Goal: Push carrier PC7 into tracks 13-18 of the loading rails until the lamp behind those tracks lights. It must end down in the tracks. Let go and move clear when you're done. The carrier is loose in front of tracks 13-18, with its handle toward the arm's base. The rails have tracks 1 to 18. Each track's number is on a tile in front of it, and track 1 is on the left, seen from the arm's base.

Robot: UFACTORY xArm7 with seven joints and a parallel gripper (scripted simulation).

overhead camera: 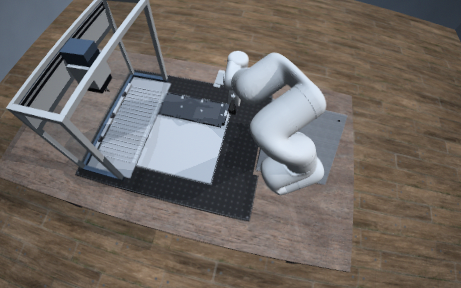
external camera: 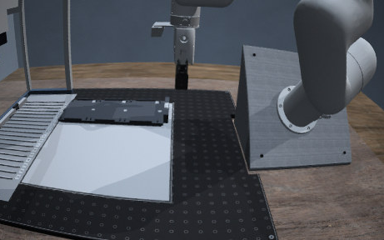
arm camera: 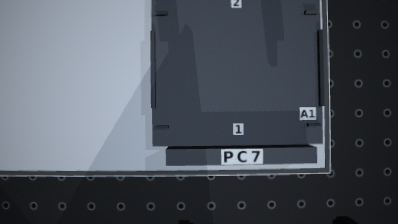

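Now: the pale grey sheet 18 cm ahead of my hand, 14 cm to the left of it and 11 cm below it. Round my hand: carrier PC7 (20 cm ahead, 9 cm below, 1 cm to the left).
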